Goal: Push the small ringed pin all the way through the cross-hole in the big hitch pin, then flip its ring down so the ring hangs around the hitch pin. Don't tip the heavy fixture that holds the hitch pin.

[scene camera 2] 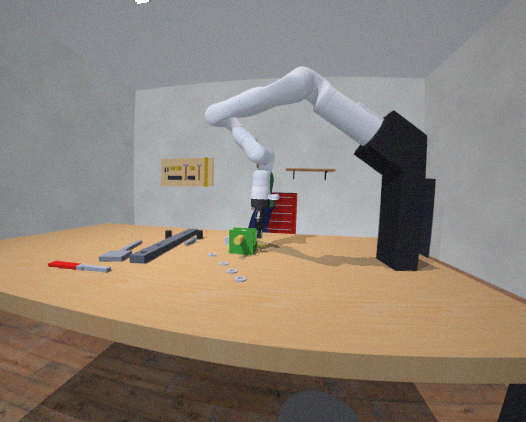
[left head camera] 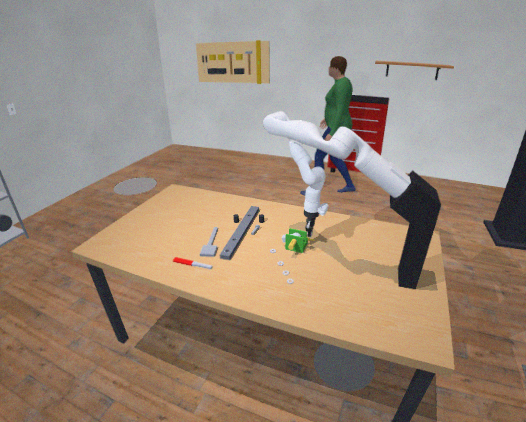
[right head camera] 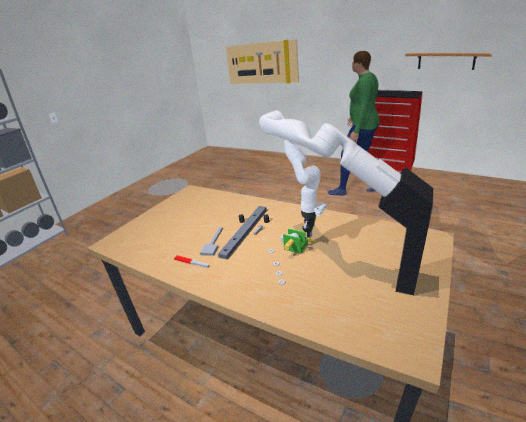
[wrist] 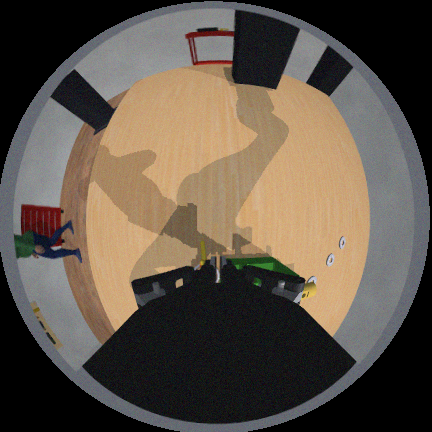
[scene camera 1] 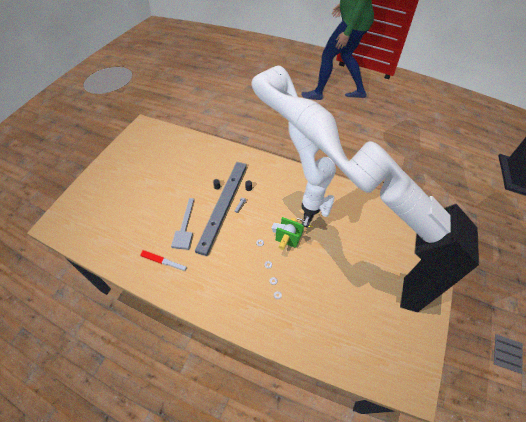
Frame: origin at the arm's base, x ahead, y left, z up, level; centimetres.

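Seen in the pictures: gripper, between the fingertips: [scene camera 2: 259, 238] [left head camera: 309, 236] [right head camera: 309, 236] [wrist: 217, 262] [scene camera 1: 306, 225]; arm's base, origin of its link: [scene camera 2: 371, 134] [left head camera: 401, 188] [right head camera: 392, 186] [scene camera 1: 435, 228].
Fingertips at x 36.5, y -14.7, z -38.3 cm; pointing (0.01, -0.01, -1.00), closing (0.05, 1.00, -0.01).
Note:
Pixels of each thing's middle, then the offset from my fingertips to it. "pt": a spot on its surface instead.
- green fixture, middle of its body: [wrist: 266, 299] [scene camera 2: 238, 241] [scene camera 1: 284, 234] [right head camera: 290, 241] [left head camera: 292, 241] dz +0.2, dx +7.1, dy +7.1 cm
- hitch pin, a spot on its surface: [wrist: 309, 290] [scene camera 2: 240, 237] [scene camera 1: 284, 243] [right head camera: 288, 244] [left head camera: 292, 243] pt dz +3.0, dx +5.6, dy +13.1 cm
- small ringed pin, a spot on its surface: [wrist: 203, 250] pt dz -3.2, dx -1.0, dy -2.2 cm
- small grey bolt, middle of its body: [scene camera 1: 239, 205] dz -3.2, dx +30.0, dy -2.2 cm
- long grey bar, middle of its body: [scene camera 1: 223, 204] [scene camera 2: 172, 241] [left head camera: 241, 229] [right head camera: 244, 229] dz -3.0, dx +36.9, dy -0.1 cm
- grey spatula-like tool, middle of its body: [scene camera 1: 186, 222] [scene camera 2: 128, 248] [left head camera: 212, 240] [right head camera: 214, 240] dz -3.4, dx +48.0, dy +13.3 cm
- red-handled tool, middle of its body: [scene camera 2: 79, 266] [scene camera 1: 163, 260] [left head camera: 192, 263] [right head camera: 191, 261] dz -3.7, dx +49.0, dy +32.8 cm
The green fixture [left head camera: 302, 245] [right head camera: 300, 245] [scene camera 1: 295, 241] [scene camera 2: 249, 246] [wrist: 274, 264] stands upright on the table. A thick yellow rod, apparently the hitch pin [left head camera: 293, 244] [right head camera: 289, 244] [scene camera 1: 284, 242] [scene camera 2: 239, 240] [wrist: 309, 290], sticks out of its front. A thin yellow piece, apparently the small ringed pin [wrist: 203, 250], shows beside the fixture's back side in the wrist view. Its ring and how deep it sits are too small or hidden to tell. My gripper [left head camera: 309, 235] [right head camera: 308, 236] [scene camera 1: 306, 224] [scene camera 2: 259, 236] [wrist: 217, 262] is shut and empty, pointing down low at the back side of the fixture, close to the small pin; contact cannot be told.
Several pale washers [left head camera: 280, 263] [scene camera 1: 268, 264] [scene camera 2: 231, 271] lie in front of the fixture. Left of it are a small grey bolt [scene camera 1: 241, 205], a long grey bar [scene camera 1: 220, 212], two black cylinders [scene camera 1: 216, 184] [scene camera 1: 248, 185], a grey spatula-like tool [scene camera 1: 182, 239] and a red-handled tool [scene camera 1: 152, 257].

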